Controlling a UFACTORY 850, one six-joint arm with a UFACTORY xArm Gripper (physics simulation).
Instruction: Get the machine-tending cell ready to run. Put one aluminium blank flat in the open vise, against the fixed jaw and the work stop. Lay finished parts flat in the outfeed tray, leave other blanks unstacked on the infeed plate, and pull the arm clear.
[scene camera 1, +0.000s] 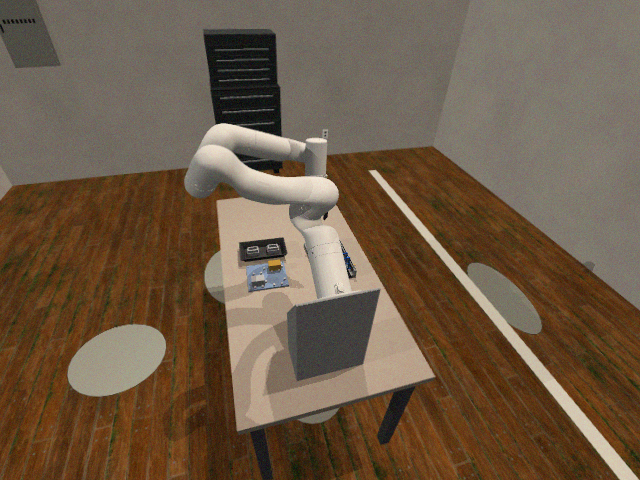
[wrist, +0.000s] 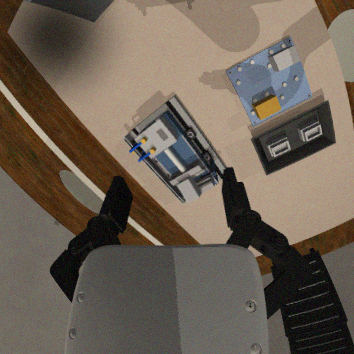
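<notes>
My gripper (wrist: 173, 182) is open and empty, high above the table; in scene camera 1 it is mostly hidden by the arm. The vise (wrist: 191, 134) (scene camera 1: 348, 262) lies between and beyond the fingertips in the wrist view, with grey blocks, a pale rod and a blue bed; whether a blank is among its parts I cannot tell. The blue infeed plate (wrist: 243, 92) (scene camera 1: 266, 285) holds a silver block (wrist: 283, 59) (scene camera 1: 257, 280) and a yellow-orange block (wrist: 266, 106) (scene camera 1: 274, 265), apart. The dark outfeed tray (wrist: 270, 168) (scene camera 1: 262, 257) holds two silver finished parts (wrist: 279, 148) (wrist: 311, 131) side by side.
A tall grey panel box (scene camera 1: 333, 333) stands at the table's near end, beside the arm (scene camera 1: 328, 258). The tray lies beside the infeed plate, across the table (scene camera 1: 279, 219) from the vise. A dark drawer cabinet (scene camera 1: 245, 77) stands by the back wall.
</notes>
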